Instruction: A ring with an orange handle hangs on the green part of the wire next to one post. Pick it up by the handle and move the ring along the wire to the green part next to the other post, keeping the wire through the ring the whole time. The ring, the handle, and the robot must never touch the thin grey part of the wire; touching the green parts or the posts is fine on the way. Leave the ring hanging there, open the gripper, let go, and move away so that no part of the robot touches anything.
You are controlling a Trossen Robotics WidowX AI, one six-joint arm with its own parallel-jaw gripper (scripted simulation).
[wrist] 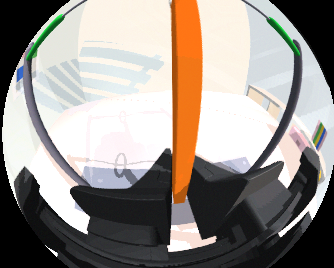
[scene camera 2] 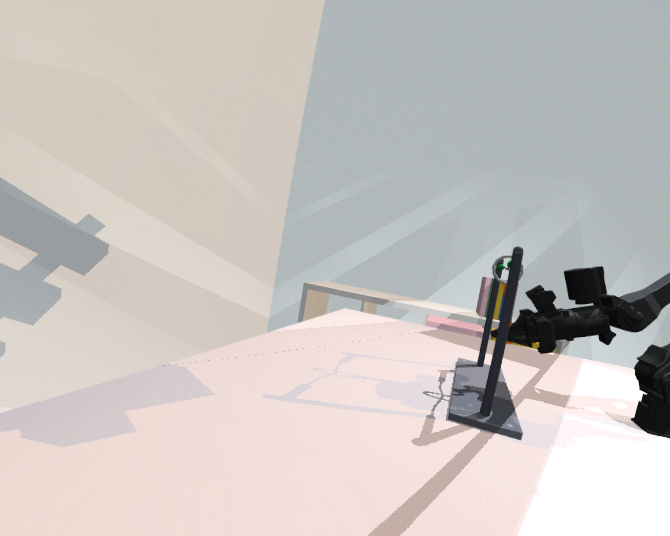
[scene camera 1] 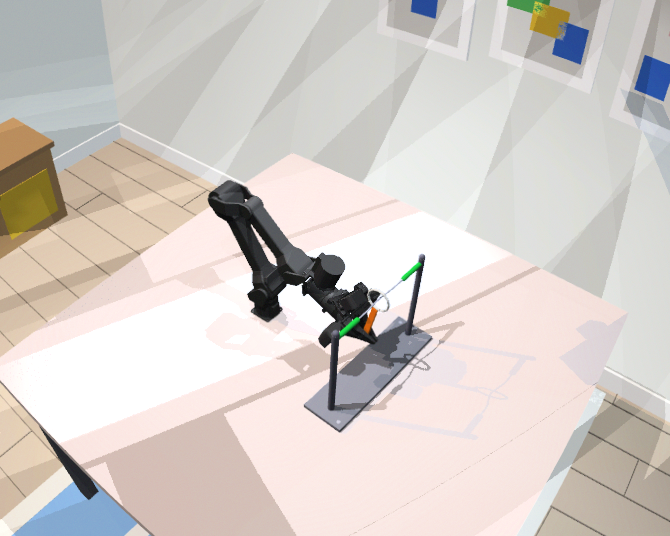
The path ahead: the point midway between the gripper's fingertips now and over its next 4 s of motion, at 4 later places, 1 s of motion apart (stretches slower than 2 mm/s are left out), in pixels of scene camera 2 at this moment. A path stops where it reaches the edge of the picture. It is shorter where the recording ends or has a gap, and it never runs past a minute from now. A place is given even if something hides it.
My gripper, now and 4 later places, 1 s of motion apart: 490,334; 490,335; 489,335; 491,338; 489,348
